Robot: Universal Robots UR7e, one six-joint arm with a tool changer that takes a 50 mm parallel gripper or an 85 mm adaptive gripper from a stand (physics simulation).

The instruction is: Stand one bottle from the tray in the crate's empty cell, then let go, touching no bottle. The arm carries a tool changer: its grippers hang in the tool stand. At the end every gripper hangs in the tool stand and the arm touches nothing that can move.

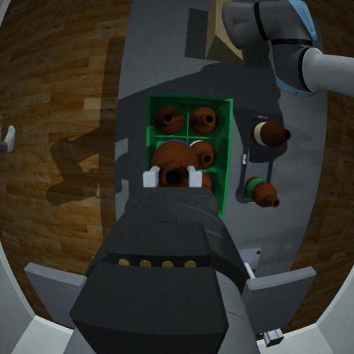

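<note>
My gripper (173,178) is shut on a brown bottle (173,156) with a blue band, held upright over the left column of the green crate (191,97). The held bottle looks larger than the crate's bottles, so it is higher up. Brown bottles stand in the crate at the back left (169,120), the back right (203,120) and the middle right (202,152), and part of another bottle (207,183) shows at the front right. The held bottle and gripper hide the cells below them. The dark tray (258,167) bears a cream-banded bottle (271,134) and a green-banded bottle (262,192).
A tan speckled block (222,47) stands beyond the crate. Parts of the robot's arm (290,55) show at the upper right. A pale plate (251,257) shows partly behind the gripper's right side; I cannot tell whether it belongs to the tool stand. The tray is right of the crate.
</note>
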